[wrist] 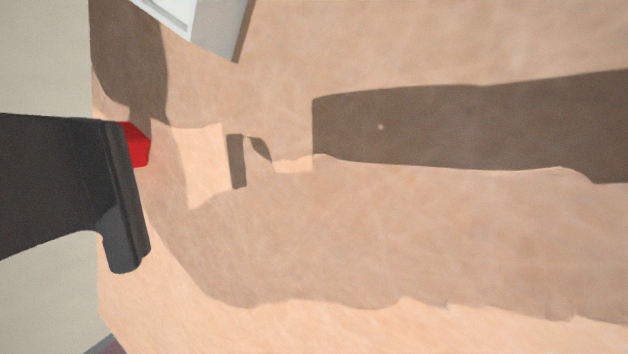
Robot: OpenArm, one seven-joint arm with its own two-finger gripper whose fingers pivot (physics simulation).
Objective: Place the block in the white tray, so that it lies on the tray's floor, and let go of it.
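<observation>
The red block (pixel 140 146) lies on the tan surface at the left, and its left part is hidden behind my gripper. My gripper (pixel 124 165) is open. Its dark near part reaches in from the left edge, and the other finger is hidden behind it. Whether the block stands between the fingers cannot be told. The white tray (pixel 214 31) is cut off by the top edge, left of centre. One corner and a side wall of it show, and the block lies apart from it, below it in the view.
The tan surface (pixel 400 240) ends at a straight edge on the left, with a pale area beyond. A grey-rimmed, dull purple object (pixel 113 346) shows in part at the bottom left. Dark shadows of the arm fall across the surface.
</observation>
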